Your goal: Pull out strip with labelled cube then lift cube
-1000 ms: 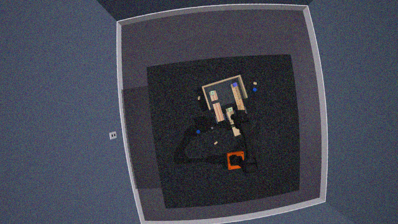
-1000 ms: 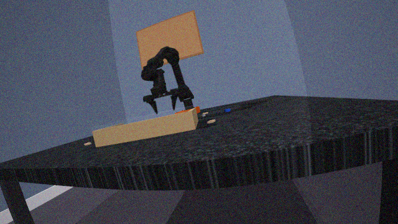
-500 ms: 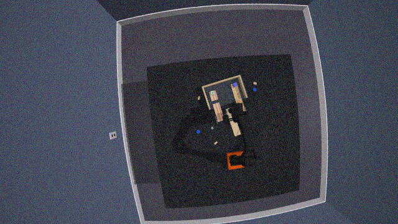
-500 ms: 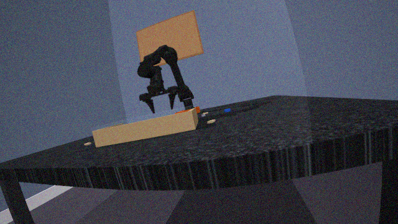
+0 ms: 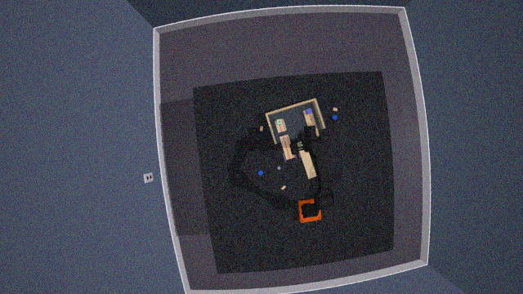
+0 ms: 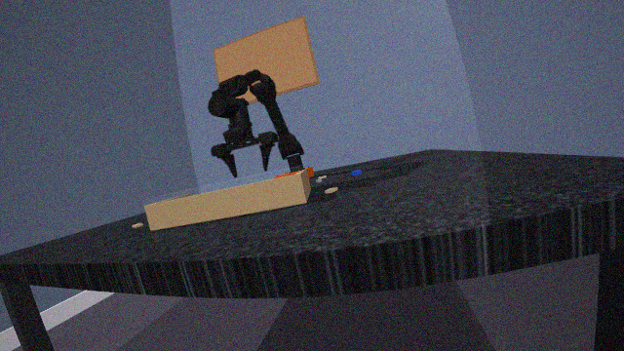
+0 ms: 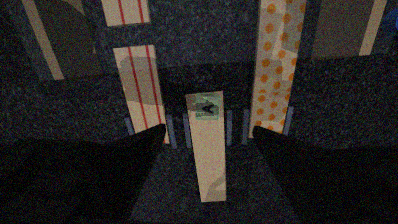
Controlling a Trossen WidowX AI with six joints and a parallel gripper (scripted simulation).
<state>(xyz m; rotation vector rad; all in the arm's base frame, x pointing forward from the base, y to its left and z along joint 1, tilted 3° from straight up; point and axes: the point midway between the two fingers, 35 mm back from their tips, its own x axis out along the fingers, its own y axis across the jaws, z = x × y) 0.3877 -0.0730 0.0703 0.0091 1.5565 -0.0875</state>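
Now: the strip 80 mm ahead of my gripper tip, 100 mm to the right of it and 60 mm below it.
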